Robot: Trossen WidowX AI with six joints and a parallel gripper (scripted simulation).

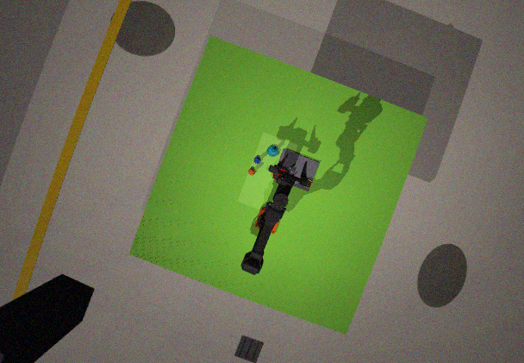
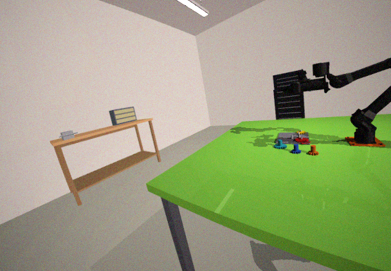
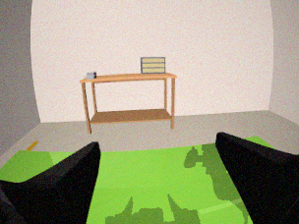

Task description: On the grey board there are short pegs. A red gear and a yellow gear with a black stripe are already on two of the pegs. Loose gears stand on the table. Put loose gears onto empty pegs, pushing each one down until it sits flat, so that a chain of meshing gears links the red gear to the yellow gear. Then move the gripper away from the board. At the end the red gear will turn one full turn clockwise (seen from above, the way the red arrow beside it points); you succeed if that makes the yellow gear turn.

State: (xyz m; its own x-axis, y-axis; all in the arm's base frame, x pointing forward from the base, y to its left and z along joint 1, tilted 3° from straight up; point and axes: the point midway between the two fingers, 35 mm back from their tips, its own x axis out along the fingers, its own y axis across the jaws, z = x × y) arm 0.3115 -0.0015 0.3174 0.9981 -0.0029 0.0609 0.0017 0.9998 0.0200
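Right now the teal gear is 300 mm below my gripper tip, 100 mm to the left of it and 10 mm ahead of it. Also, from my gripper tip: red gear: 300 mm below, 90 mm behind, 10 mm to the left; then blue gear: 300 mm below, 160 mm to the left, 70 mm behind; then yellow gear: 300 mm below, 140 mm to the right, 80 mm behind.
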